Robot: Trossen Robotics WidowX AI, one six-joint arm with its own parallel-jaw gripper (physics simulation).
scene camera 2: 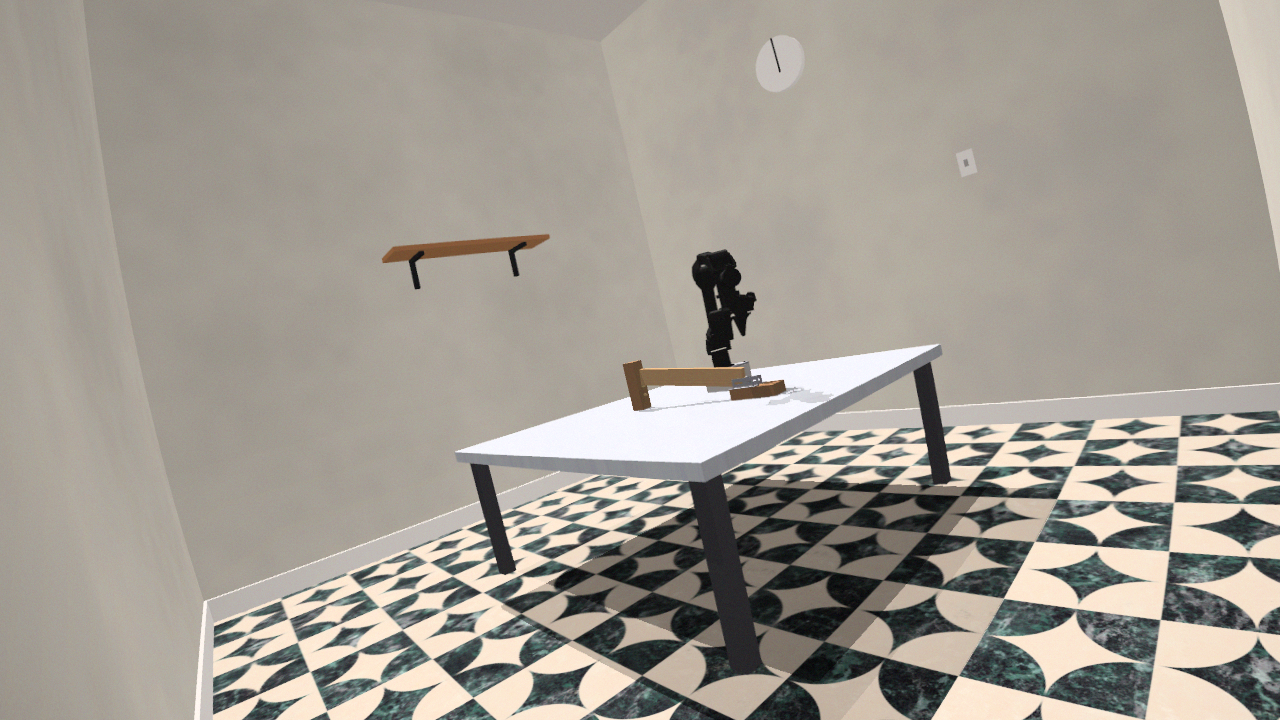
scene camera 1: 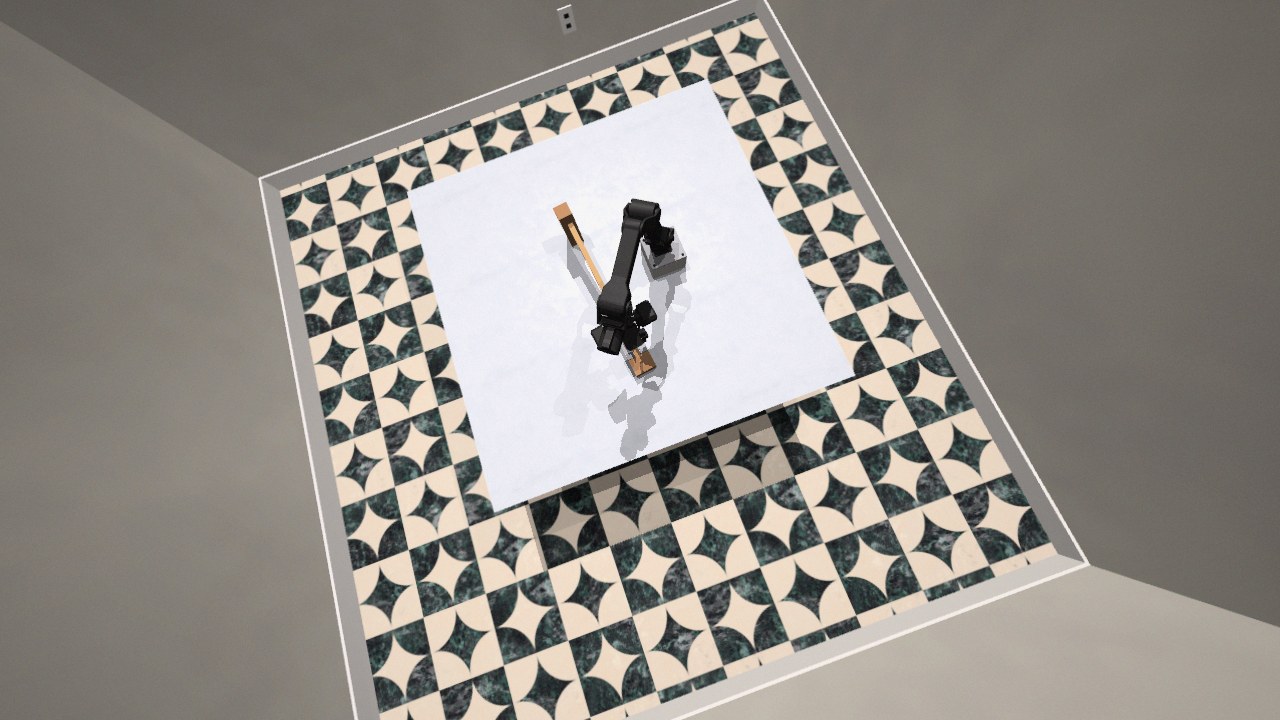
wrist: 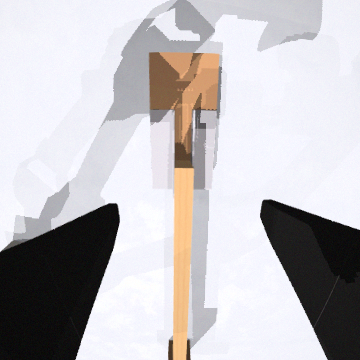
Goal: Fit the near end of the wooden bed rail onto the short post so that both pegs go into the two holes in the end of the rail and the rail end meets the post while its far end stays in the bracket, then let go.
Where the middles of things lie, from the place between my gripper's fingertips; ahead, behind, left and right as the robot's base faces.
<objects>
My hand is 150 mm above the bracket (wrist: 161, 120). From my hand the other things lie so: wooden bed rail (scene camera 2: 721, 377) 30 mm ahead, 230 mm to the right, 100 mm below.
</objects>
